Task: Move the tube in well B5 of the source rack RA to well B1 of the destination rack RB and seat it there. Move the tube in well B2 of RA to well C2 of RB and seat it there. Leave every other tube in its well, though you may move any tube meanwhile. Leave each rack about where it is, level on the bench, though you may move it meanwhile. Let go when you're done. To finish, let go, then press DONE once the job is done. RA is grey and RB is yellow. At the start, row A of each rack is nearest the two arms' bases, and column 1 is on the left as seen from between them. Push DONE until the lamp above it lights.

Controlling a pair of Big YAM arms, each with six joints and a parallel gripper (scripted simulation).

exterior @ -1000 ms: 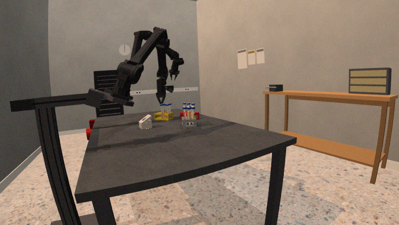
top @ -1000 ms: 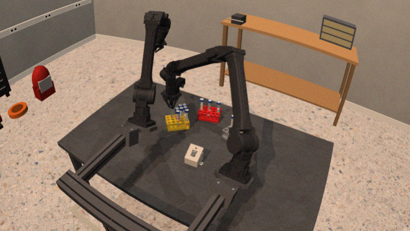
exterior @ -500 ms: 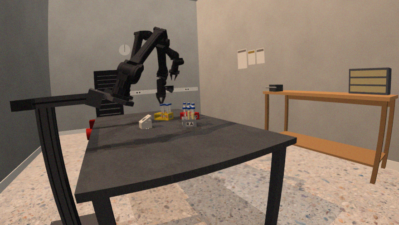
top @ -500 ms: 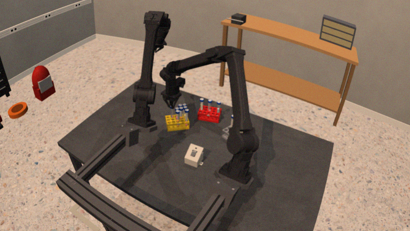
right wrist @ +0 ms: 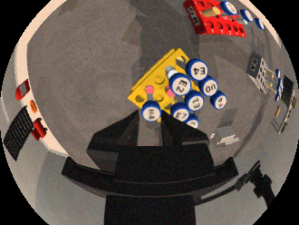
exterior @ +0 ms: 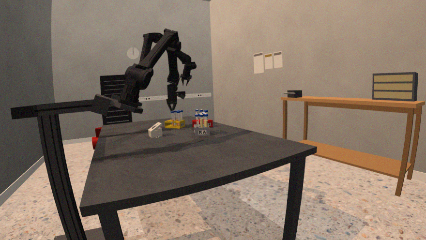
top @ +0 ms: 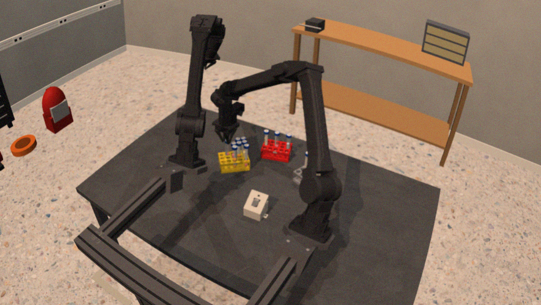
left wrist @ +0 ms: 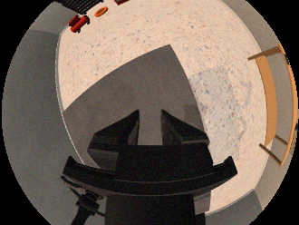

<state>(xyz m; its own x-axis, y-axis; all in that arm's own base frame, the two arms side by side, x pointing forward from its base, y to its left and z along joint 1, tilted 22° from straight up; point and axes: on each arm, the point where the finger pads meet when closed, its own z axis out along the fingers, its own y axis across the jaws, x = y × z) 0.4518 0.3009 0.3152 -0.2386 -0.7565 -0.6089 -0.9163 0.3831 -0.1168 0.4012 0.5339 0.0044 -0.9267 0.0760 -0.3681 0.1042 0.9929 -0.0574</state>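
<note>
The red rack is 19 cm ahead of my right hand, 13 cm to the right of it and 10 cm below it.
</note>
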